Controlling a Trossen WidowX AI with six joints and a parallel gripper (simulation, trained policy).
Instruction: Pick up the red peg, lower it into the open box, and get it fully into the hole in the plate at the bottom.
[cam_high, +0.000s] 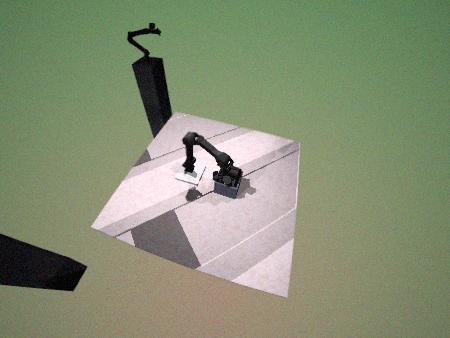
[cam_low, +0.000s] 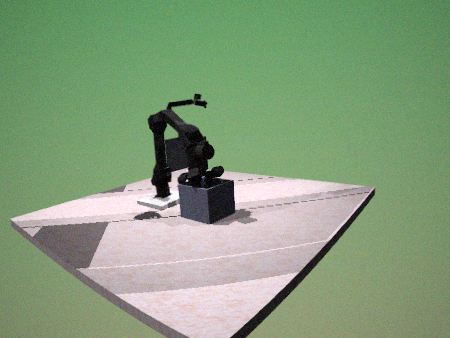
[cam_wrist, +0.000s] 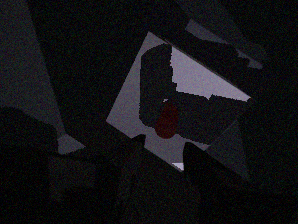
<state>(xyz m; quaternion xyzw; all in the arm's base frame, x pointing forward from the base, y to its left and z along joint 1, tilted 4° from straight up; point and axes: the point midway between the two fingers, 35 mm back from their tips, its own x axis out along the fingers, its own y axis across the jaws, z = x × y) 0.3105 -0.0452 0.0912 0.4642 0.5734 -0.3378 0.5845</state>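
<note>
Now: gripper tip 1 cm short of the red peg, 1 cm to the left of it and 4 cm above it. From my gripper tip the other things lie so: plate: 1 cm ahead, 1 cm to the right, 4 cm below.
</note>
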